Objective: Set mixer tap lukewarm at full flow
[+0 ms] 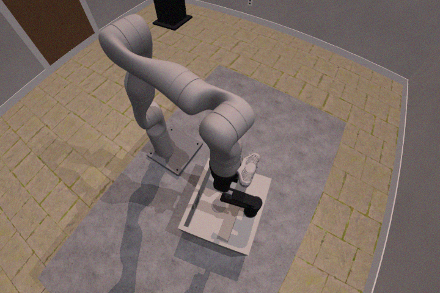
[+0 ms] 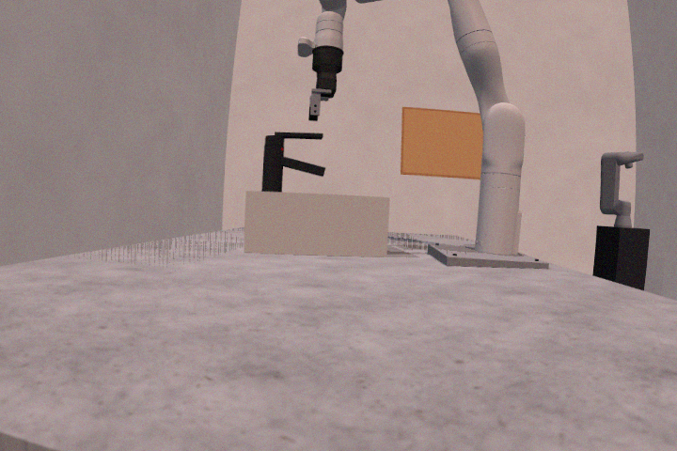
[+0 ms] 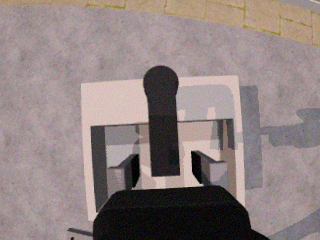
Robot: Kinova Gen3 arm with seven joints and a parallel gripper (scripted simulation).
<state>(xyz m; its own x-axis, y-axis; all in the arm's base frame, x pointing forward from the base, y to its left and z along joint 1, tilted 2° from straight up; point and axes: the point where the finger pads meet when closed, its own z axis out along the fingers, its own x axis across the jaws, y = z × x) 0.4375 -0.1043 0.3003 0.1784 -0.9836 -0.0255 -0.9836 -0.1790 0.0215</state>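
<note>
My hand is 6 cm above the lever, 3 cm short of it and 1 cm to the right of it. Round my hand: black mixer tap (11 cm below, 6 cm ahead, 1 cm to the left); sink basin (29 cm below, 3 cm behind, 1 cm to the right).
</note>
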